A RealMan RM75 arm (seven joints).
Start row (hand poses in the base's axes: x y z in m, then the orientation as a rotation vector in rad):
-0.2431, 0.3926, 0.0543, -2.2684, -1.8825, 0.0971
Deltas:
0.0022, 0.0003, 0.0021, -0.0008, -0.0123, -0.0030
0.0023, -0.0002, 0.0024, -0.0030, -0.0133, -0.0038
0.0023, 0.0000, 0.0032, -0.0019, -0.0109, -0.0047
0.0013, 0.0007, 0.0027, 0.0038, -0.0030, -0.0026
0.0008, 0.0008, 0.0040, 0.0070, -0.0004, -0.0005
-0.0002, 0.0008, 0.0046, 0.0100, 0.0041, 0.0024
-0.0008, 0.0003, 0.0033, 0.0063, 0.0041, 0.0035
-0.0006, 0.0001, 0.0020, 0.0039, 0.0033, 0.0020
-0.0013, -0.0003, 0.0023, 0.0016, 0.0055, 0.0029
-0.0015, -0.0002, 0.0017, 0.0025, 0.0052, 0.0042
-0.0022, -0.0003, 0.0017, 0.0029, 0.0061, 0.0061
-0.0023, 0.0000, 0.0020, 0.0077, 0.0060, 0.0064
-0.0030, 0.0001, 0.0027, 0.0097, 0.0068, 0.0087
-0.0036, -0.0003, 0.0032, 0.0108, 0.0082, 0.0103
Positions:
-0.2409, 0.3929, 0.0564, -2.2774, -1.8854, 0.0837
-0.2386, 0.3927, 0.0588, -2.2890, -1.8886, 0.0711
-0.2363, 0.3927, 0.0620, -2.2996, -1.8891, 0.0600
-0.2350, 0.3934, 0.0647, -2.3009, -1.8860, 0.0526
-0.2342, 0.3942, 0.0687, -2.2970, -1.8828, 0.0454
-0.2344, 0.3950, 0.0733, -2.2864, -1.8796, 0.0409
-0.2352, 0.3953, 0.0766, -2.2772, -1.8791, 0.0401
-0.2358, 0.3954, 0.0786, -2.2713, -1.8782, 0.0404
-0.2371, 0.3951, 0.0809, -2.2651, -1.8782, 0.0455
-0.2386, 0.3949, 0.0826, -2.2573, -1.8794, 0.0496
-0.2408, 0.3946, 0.0843, -2.2470, -1.8821, 0.0546
-0.2431, 0.3946, 0.0863, -2.2334, -1.8833, 0.0549
-0.2461, 0.3947, 0.0890, -2.2160, -1.8858, 0.0546
-0.2497, 0.3944, 0.0922, -2.1958, -1.8889, 0.0550

